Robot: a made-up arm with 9 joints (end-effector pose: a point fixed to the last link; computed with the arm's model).
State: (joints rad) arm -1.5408 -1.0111 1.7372 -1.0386 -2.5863 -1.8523 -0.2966 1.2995 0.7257
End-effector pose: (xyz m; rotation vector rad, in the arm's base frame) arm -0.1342 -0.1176 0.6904 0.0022 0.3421 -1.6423
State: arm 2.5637 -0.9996 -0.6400 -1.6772 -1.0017 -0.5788 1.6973 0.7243 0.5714
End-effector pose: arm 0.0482 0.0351 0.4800 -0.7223 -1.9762 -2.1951
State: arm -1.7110 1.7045 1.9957 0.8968 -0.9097 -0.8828 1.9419 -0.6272 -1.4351
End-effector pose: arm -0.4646 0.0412 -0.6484 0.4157 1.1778 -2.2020
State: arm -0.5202 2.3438 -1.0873 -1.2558 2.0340 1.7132 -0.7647 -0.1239 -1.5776
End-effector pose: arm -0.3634 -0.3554 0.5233 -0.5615 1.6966 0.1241
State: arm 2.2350 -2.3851 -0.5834 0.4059 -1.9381 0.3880 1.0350 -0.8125 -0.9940
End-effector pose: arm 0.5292 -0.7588 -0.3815 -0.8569 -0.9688 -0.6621
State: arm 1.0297 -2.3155 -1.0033 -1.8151 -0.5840 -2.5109 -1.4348 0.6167 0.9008
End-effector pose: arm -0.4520 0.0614 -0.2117 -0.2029 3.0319 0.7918
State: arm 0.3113 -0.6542 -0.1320 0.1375 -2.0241 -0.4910 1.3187 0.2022 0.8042
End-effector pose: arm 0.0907 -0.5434 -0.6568 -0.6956 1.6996 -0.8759
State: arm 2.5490 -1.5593 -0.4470 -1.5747 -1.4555 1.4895 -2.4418 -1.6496 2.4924
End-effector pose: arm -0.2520 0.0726 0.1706 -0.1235 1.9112 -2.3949
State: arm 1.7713 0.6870 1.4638 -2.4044 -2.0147 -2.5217 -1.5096 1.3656 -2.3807
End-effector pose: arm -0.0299 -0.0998 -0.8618 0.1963 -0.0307 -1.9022
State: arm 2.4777 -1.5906 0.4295 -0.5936 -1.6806 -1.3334 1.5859 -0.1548 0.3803
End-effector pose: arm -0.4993 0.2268 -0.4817 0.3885 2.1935 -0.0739
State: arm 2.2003 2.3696 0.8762 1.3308 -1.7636 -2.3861 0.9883 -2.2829 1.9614
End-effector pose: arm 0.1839 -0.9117 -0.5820 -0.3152 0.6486 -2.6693
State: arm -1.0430 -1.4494 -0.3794 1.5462 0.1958 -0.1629 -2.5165 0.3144 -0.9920
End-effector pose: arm -0.2598 -0.7072 0.3210 0.6698 -1.0506 1.8021
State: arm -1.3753 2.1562 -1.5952 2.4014 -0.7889 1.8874 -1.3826 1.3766 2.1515
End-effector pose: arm 0.6688 -0.3717 -0.1260 1.0679 1.9140 0.2836
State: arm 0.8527 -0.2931 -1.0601 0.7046 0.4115 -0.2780 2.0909 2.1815 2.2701
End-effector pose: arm -0.1586 -0.5920 -0.4634 1.8816 -0.7745 0.6382
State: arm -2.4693 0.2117 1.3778 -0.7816 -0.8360 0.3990 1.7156 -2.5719 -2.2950
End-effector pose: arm -0.1261 -0.0753 0.7741 -0.1403 -2.4141 0.9050
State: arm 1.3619 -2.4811 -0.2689 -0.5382 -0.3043 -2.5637 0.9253 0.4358 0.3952
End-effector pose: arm 0.2809 -0.0006 -0.3757 -1.3798 1.3485 1.4436
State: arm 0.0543 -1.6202 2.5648 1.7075 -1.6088 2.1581 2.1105 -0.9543 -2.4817
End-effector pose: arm -0.1066 0.1462 -0.1317 -1.0729 1.2575 -1.0397
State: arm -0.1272 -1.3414 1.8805 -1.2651 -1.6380 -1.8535 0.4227 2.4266 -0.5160
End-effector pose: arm 0.3575 -0.5783 0.5453 -0.6654 0.4655 2.3949
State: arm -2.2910 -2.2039 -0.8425 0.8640 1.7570 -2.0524 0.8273 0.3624 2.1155
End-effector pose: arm -0.7523 -0.8776 -0.1218 -0.2394 1.7713 -0.3304
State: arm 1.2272 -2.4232 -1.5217 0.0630 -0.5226 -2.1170 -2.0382 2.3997 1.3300
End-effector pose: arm 0.6034 -0.4191 0.0602 0.6791 1.1854 1.8112
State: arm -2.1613 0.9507 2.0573 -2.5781 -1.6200 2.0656 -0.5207 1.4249 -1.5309
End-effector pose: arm -0.5652 -0.4140 0.3695 -1.0561 0.5482 -0.3931
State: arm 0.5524 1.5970 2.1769 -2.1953 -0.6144 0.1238 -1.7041 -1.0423 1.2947
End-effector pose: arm -0.0247 -0.5997 -0.3394 0.2494 -1.3103 -2.5666
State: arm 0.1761 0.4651 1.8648 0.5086 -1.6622 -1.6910 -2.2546 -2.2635 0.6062
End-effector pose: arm -0.5364 0.2518 -0.4321 -0.1381 0.1958 0.3424
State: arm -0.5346 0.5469 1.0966 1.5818 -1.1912 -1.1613 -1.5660 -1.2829 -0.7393
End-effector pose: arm -0.5775 -0.5052 0.4879 -1.2510 -2.4442 -0.9497
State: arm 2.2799 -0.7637 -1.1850 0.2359 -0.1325 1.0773 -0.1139 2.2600 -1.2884
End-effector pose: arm -0.6554 -0.3871 0.2049 0.4408 2.7461 -0.1249
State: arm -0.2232 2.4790 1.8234 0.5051 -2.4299 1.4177 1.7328 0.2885 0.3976
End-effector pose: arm -0.3238 0.1435 0.4696 -0.0036 1.3724 0.1491
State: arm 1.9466 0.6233 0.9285 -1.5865 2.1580 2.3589 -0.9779 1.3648 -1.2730
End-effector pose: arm -0.4979 0.4088 0.0136 1.9922 -0.0544 1.0844
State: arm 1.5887 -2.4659 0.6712 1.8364 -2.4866 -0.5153 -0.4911 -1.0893 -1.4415
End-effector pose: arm -0.4839 -0.2953 0.0064 1.6540 2.2693 -0.0554
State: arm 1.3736 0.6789 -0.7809 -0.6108 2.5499 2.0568 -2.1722 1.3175 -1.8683
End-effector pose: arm -0.3744 -0.1542 0.3739 -0.0660 1.2678 -2.1735
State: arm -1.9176 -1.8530 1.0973 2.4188 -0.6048 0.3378 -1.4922 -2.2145 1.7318
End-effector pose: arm 0.4208 -0.2489 -0.1830 -1.0742 -0.5883 1.0431
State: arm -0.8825 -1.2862 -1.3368 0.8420 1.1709 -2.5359 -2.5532 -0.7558 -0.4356
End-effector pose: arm 0.0320 -0.5759 1.0938 0.2236 -3.0358 -0.3484
